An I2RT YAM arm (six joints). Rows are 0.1 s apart.
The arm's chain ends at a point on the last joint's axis. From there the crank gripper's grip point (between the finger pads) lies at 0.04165 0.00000 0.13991 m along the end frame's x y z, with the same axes.
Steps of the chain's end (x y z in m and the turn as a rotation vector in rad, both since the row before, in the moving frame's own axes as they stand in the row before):
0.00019 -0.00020 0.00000 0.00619 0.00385 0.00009
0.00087 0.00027 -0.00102 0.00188 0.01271 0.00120
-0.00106 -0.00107 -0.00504 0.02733 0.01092 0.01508
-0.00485 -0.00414 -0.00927 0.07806 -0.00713 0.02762
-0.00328 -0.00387 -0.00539 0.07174 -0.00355 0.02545
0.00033 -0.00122 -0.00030 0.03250 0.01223 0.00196
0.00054 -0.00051 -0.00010 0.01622 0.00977 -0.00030
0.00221 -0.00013 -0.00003 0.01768 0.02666 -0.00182
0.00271 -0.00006 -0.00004 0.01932 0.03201 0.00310
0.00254 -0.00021 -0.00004 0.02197 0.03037 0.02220
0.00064 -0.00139 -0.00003 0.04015 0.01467 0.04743
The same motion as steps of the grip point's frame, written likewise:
0.00073 -0.00106 -0.00016 0.00619 0.00385 0.00009
0.00264 0.00006 -0.00156 0.00188 0.01271 0.00120
0.00049 -0.00425 -0.00555 0.02733 0.01092 0.01508
-0.00571 -0.01393 -0.00936 0.07806 -0.00713 0.02762
-0.00366 -0.01285 -0.00557 0.07174 -0.00355 0.02545
0.00204 -0.00567 -0.00089 0.03250 0.01223 0.00196
0.00190 -0.00279 -0.00053 0.01622 0.00977 -0.00030
0.00592 -0.00267 -0.00121 0.01768 0.02666 -0.00182
0.00717 -0.00261 -0.00147 0.01932 0.03201 0.00310
0.00679 -0.00230 -0.00139 0.02197 0.03037 0.02220
0.00277 -0.00497 -0.00073 0.04015 0.01467 0.04743

